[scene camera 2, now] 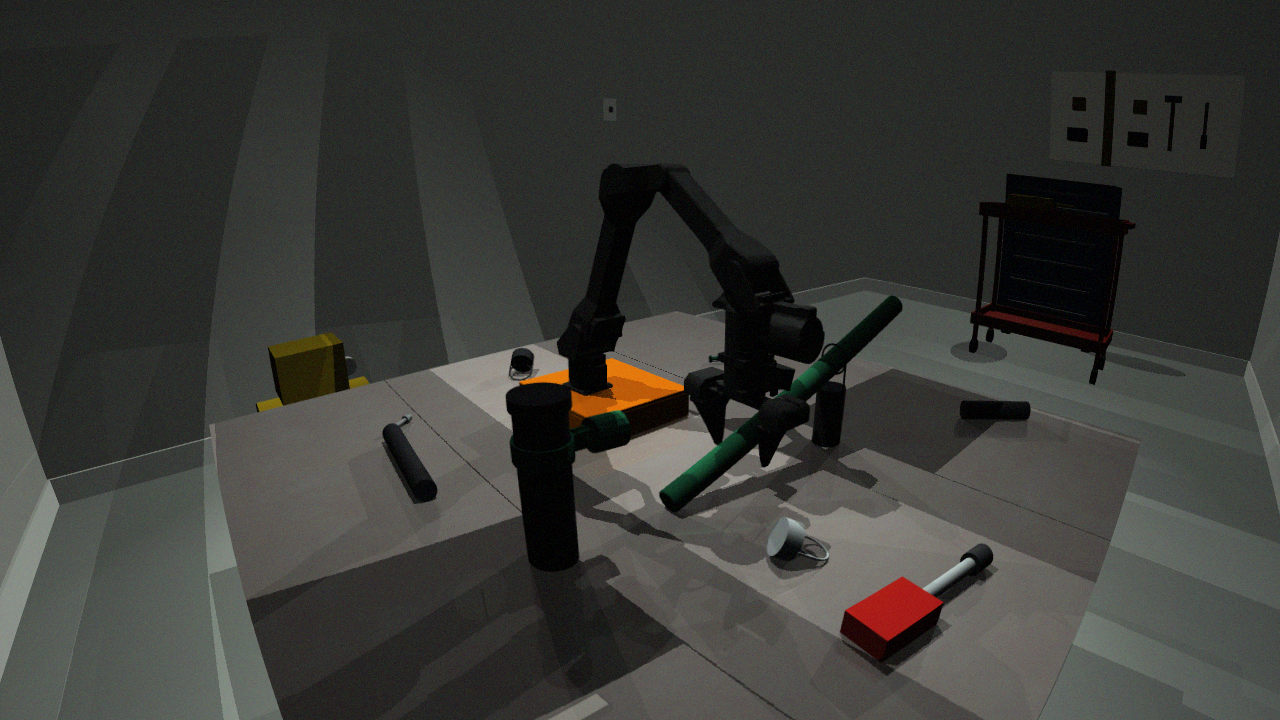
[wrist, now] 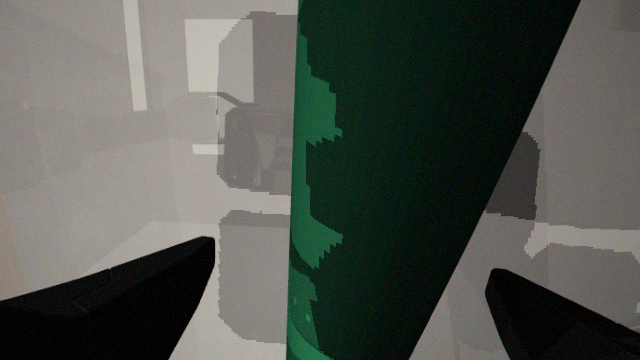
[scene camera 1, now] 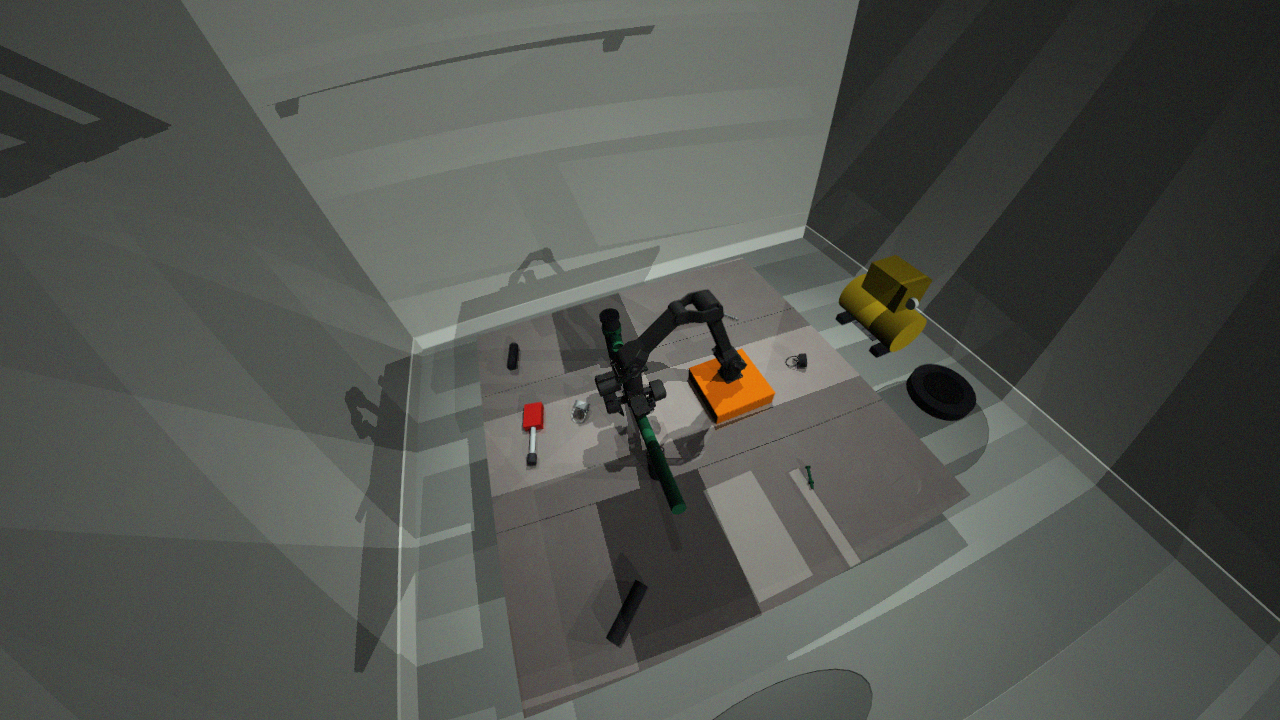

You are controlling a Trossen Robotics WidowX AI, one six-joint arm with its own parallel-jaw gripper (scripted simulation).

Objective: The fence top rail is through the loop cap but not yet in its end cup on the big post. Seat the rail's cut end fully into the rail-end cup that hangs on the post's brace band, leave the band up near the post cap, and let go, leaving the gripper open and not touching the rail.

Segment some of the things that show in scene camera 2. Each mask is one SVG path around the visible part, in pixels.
My gripper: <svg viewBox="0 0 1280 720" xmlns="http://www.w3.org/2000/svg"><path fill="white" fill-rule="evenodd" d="M725 346L724 352L717 353L717 361L724 363L724 371L709 367L689 373L684 380L684 393L691 396L690 401L698 409L699 415L701 415L715 445L719 445L724 438L726 405L730 398L758 410L758 420L761 423L756 426L760 462L764 468L769 465L785 433L789 429L809 422L810 406L805 400L800 400L788 394L773 399L765 396L766 392L770 391L770 396L774 397L778 394L778 389L790 391L795 374L795 369L776 363L774 354L768 353L765 349L755 352L732 350Z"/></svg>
A rail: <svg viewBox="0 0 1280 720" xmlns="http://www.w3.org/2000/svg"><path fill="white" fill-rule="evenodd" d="M758 412L682 475L664 487L659 495L663 505L670 511L677 513L705 488L726 473L749 451L758 446L756 426L761 424L758 420ZM900 299L896 296L886 298L881 305L875 308L873 312L866 316L861 323L858 323L851 332L837 343L843 351L836 346L831 348L805 373L792 382L790 391L783 390L775 398L788 394L807 401L836 375L839 370L843 369L845 364L843 351L846 354L848 364L856 354L863 350L881 330L884 330L901 313L903 305Z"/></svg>
